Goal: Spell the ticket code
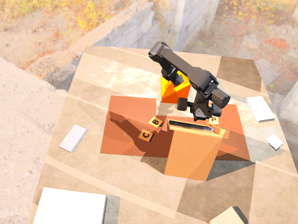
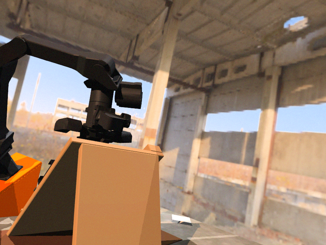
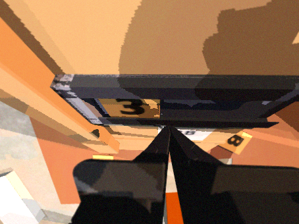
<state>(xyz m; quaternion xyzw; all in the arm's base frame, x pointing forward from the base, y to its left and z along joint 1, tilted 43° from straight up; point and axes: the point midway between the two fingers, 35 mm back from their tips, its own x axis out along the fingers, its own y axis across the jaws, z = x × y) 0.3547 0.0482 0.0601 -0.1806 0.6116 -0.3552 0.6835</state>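
My gripper tip is 50 mm past the white ticket, 20 mm to the left of it and 90 mm above it. From my gripper tip the other things lie so: orange mat 150 mm behind, 20 mm to the right, 200 mm below; grey slab 70 mm behind, 580 mm to the right, 200 mm below.
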